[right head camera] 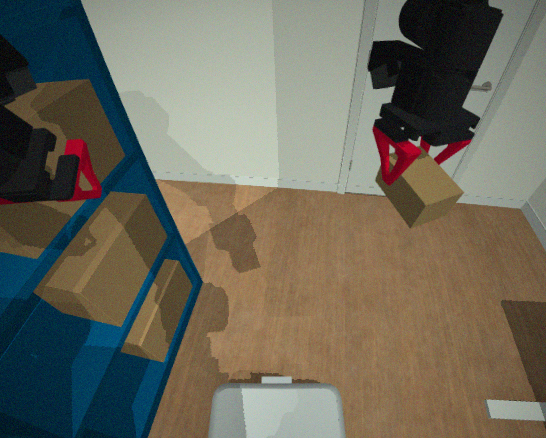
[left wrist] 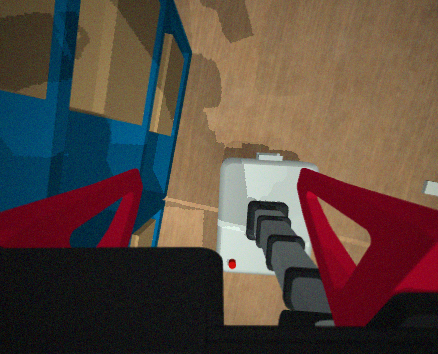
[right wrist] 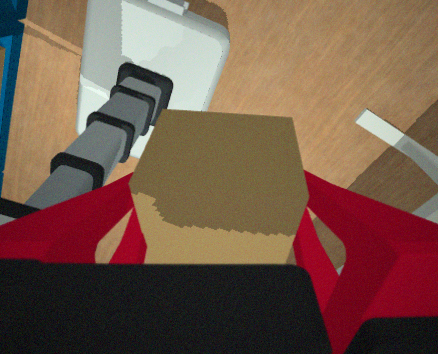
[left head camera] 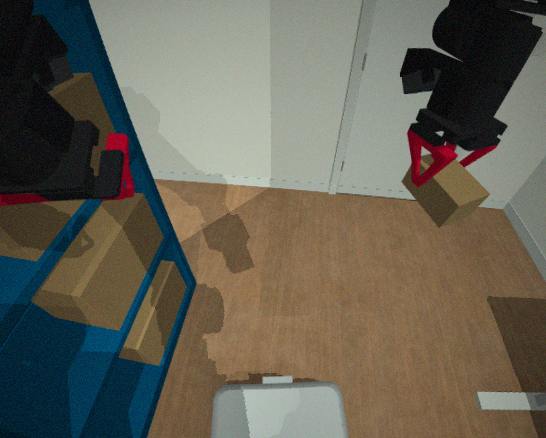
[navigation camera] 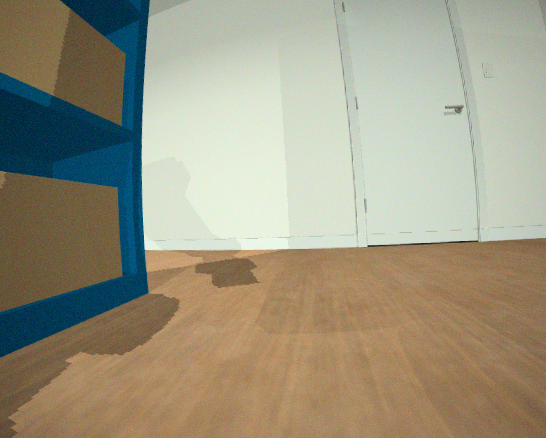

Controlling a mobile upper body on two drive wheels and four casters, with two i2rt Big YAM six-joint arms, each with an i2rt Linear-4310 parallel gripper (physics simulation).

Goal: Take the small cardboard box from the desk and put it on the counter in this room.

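Frame: origin at the left arm's base, x ahead, y down, z left, level; centimetres.
Seen in the pictures: left gripper, fingertip midpoint: (right head camera: 66, 194) (left wrist: 219, 177) (left head camera: 94, 193); right gripper, fingertip midpoint: (right head camera: 404, 177) (right wrist: 220, 176) (left head camera: 430, 179).
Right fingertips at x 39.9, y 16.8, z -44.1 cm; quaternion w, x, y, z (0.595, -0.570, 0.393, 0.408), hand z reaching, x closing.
A point is followed by its place in that frame.
A small brown cardboard box (left head camera: 452, 192) @(z -43.6, x 34.4, y 14.4 cm) (right head camera: 425, 192) @(z -44.1, x 34.1, y 14.4 cm) (right wrist: 225, 150) @(z -43.5, x 41.9, y 15.5 cm) is gripped at the right of both head views, held tilted above the floor. My right gripper (left head camera: 442, 172) @(z -44.1, x 39.9, y 16.8 cm) (right head camera: 414, 171) @(z -44.1, x 39.9, y 16.8 cm) (right wrist: 220, 176) @(z -44.1, x 39.9, y 16.8 cm) is shut on it, with a red finger on each side in the right wrist view. My left gripper (left head camera: 75, 199) @(z 1.0, x 34.5, y 13.4 cm) (left wrist: 219, 177) @(z 1.0, x 34.5, y 13.4 cm) is open and empty, at the left in front of the blue shelf. Its fingers stand wide apart in the left wrist view. The desk top and the counter do not show in these views.
A blue shelf unit (left head camera: 100, 345) @(z 40.4, x 38.9, y 87.6 cm) (left wrist: 30, 130) @(z 38.3, x 38.0, y 41.9 cm) (navigation camera: 136, 150) @(z 25.4, x 92.0, y 93.7 cm) with several larger cardboard boxes stands close at the left. A white wall and a closed door (navigation camera: 410, 150) @(z -110.7, x 168.7, y 76.0 cm) are ahead. A white foot bar (left head camera: 500, 401) (right wrist: 380, 127) is on the floor at the right. My white base (left head camera: 280, 415) @(z -23.1, x 20.2, y 115.0 cm) shows below.
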